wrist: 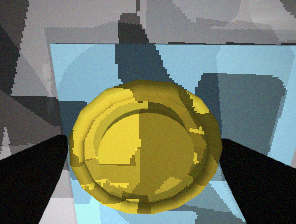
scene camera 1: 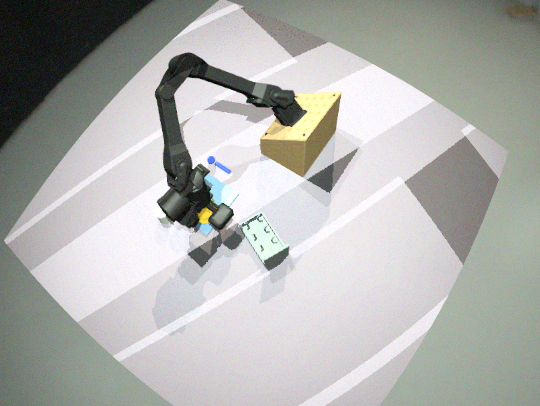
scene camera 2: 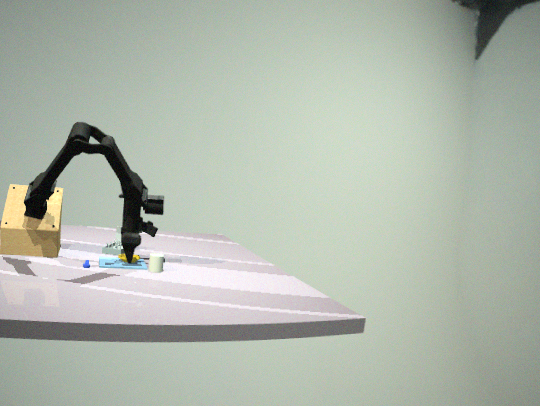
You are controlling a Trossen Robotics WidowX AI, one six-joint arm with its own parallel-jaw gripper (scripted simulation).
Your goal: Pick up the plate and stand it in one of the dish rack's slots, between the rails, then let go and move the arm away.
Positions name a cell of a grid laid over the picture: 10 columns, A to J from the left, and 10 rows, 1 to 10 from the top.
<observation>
My gripper (scene camera 1: D6) is open and holds nothing. Further things: a yellow plate (wrist: E7) and a light blue mat (wrist: I4).
My gripper is seen too in the wrist view (wrist: E7) and in scene camera 2 (scene camera 2: C7).
</observation>
